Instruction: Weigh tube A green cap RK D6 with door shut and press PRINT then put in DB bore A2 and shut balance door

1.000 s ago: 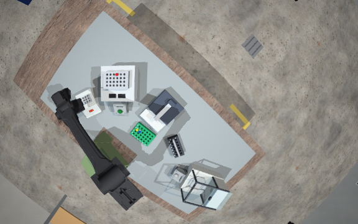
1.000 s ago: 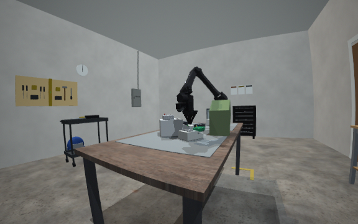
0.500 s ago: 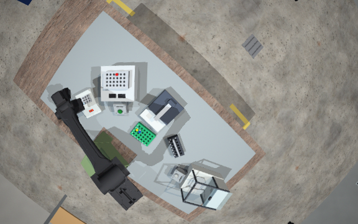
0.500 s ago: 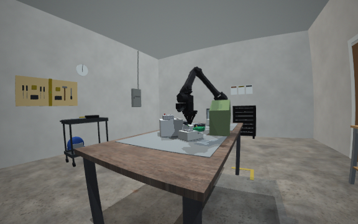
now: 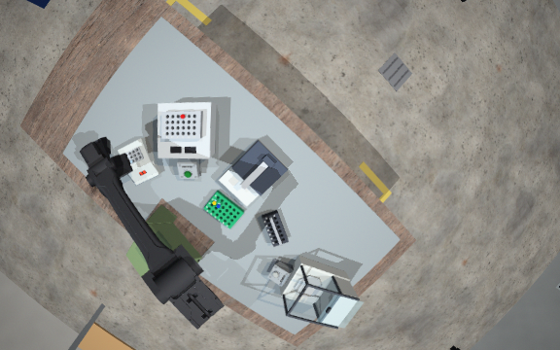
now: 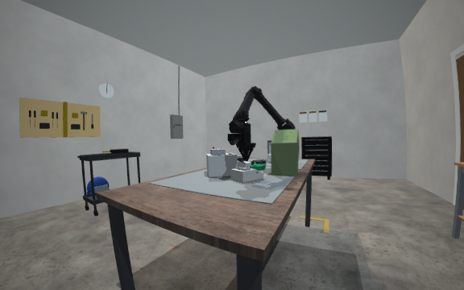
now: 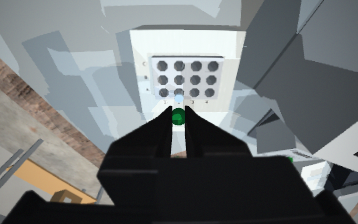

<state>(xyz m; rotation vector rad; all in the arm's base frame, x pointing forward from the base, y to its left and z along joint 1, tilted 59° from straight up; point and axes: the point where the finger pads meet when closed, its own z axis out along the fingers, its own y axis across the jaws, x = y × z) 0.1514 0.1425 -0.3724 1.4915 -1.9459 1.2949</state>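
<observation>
Right now the green-capped tube is 2 cm below my hand. The rest, counted from my hand: red-capped tube 27 cm ahead, 5 cm to the right, 4 cm above; then dry block DB 8 cm below, 2 cm to the right; then green tube rack RK 38 cm to the right, 10 cm below, 10 cm ahead.
</observation>
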